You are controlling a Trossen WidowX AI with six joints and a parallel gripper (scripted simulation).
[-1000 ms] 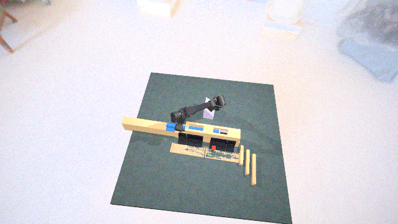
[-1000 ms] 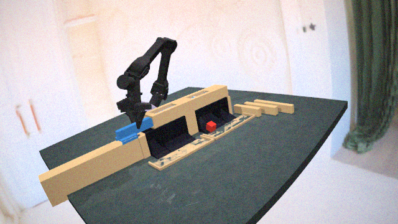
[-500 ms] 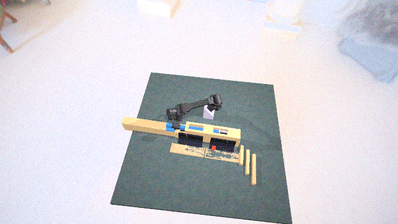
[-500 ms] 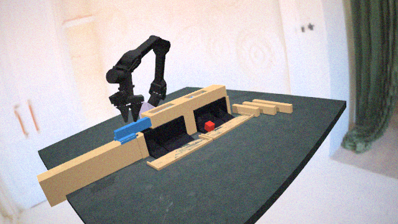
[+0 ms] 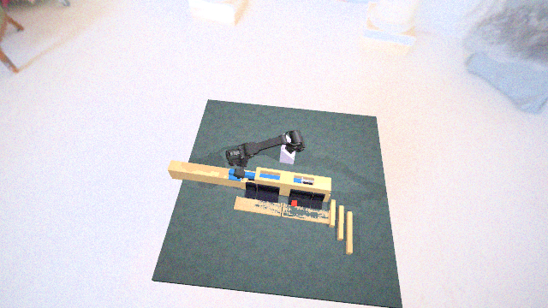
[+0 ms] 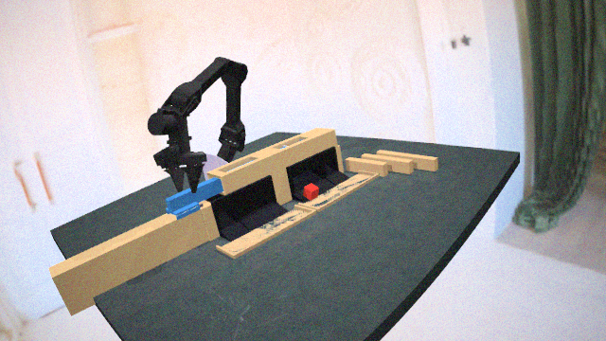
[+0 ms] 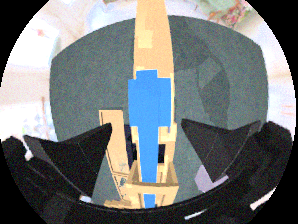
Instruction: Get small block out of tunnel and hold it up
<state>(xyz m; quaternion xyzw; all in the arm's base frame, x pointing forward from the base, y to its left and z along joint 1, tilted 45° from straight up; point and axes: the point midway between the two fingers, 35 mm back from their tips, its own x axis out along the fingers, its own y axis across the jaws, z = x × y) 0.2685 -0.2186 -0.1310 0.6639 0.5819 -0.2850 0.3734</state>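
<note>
Now: gripper tip 2 cm short of the tan tunnel, 8 cm to the right of it and 7 cm above it. Also, from my gripper tip: red block: 6 cm ahead, 35 cm to the left, 12 cm below.
</note>
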